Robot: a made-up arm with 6 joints.
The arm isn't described. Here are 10 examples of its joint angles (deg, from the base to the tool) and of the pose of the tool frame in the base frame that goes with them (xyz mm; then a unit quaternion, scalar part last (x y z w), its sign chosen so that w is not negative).
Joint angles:
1: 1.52 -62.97 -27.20 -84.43 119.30 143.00
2: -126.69 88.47 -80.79 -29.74 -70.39 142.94
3: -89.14 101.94 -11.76 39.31 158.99 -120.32
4: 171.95 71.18 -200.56 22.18 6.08 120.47
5: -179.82 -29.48 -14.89 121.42 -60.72 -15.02
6: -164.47 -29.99 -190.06 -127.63 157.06 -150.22
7: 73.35 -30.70 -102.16 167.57 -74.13 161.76
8: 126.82 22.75 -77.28 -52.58 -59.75 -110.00
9: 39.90 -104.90 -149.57 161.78 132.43 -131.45
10: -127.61 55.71 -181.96 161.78 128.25 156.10
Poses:
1: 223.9 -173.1 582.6 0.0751 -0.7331 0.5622 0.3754
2: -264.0 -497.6 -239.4 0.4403 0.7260 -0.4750 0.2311
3: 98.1 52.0 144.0 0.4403 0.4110 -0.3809 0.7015
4: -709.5 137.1 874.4 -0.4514 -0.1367 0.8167 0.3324
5: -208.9 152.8 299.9 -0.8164 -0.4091 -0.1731 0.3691
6: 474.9 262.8 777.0 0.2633 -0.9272 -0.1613 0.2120
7: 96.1 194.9 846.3 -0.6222 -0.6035 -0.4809 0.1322
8: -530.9 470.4 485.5 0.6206 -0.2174 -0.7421 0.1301
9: -714.0 -523.1 96.5 -0.9518 0.1489 -0.0680 0.2594
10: -290.9 -470.8 923.3 -0.2446 0.5678 0.1961 0.7611
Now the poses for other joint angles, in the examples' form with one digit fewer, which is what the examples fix.
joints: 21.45 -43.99 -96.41 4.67 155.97 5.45
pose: 81 46 841 0.976 0.172 -0.137 0.011
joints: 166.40 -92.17 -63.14 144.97 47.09 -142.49
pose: 193 -64 975 0.239 0.091 -0.045 0.966
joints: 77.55 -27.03 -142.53 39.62 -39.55 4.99
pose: 57 -268 1169 0.106 0.255 -0.482 0.832
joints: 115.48 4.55 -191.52 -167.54 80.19 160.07
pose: 112 -174 1199 0.200 0.659 -0.419 0.592
